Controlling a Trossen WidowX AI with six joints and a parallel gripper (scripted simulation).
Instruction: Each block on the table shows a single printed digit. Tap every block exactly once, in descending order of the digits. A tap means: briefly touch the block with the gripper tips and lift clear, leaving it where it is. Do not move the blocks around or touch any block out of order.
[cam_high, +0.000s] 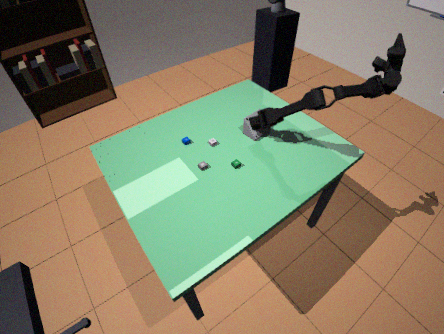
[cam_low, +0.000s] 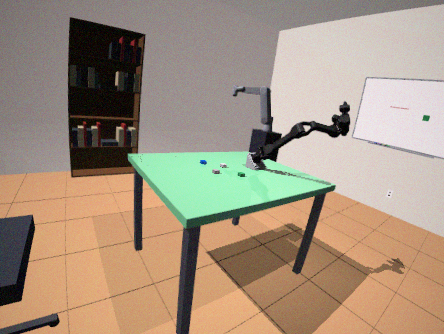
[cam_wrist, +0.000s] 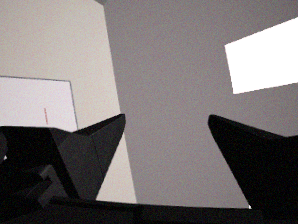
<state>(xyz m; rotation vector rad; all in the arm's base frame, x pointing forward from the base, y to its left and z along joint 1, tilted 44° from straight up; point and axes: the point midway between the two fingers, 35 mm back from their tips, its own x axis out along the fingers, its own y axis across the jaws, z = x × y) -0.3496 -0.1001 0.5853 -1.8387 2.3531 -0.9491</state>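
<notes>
My gripper tip is now 790 mm short of the grey block, 260 mm to the left of it and 510 mm above it. From my gripper tip the other things lie so: green block (650 mm ahead, 180 mm to the right, 510 mm below); white block (670 mm ahead, 370 mm to the right, 510 mm below); blue block (770 mm ahead, 450 mm to the right, 510 mm below).
</notes>
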